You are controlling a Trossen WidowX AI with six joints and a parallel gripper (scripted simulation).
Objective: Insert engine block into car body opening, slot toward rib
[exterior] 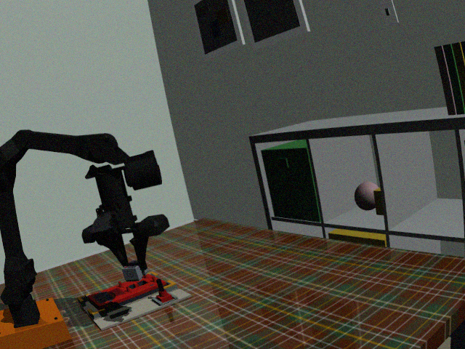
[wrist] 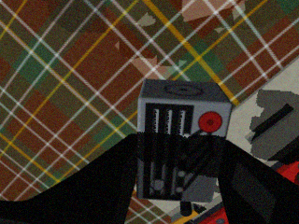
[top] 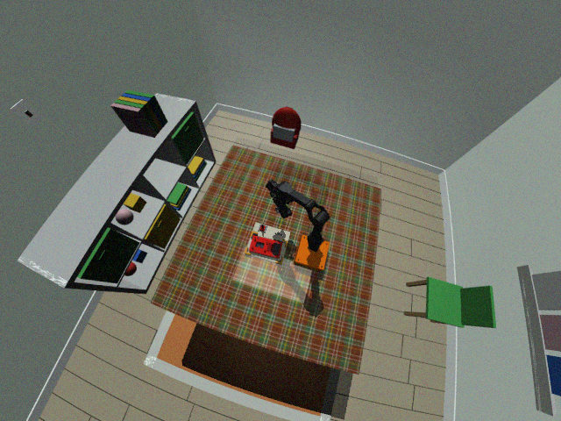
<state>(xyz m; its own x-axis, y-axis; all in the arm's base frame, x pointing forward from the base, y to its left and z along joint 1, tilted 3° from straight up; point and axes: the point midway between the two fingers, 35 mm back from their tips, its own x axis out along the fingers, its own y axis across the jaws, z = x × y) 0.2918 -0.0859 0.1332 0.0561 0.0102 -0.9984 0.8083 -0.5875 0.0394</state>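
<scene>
Right now my gripper tip is 2 cm past the grey base plate, 21 cm to the right of it and 13 cm above it. Round my gripper tip: grey engine block: 1 cm below.
</scene>
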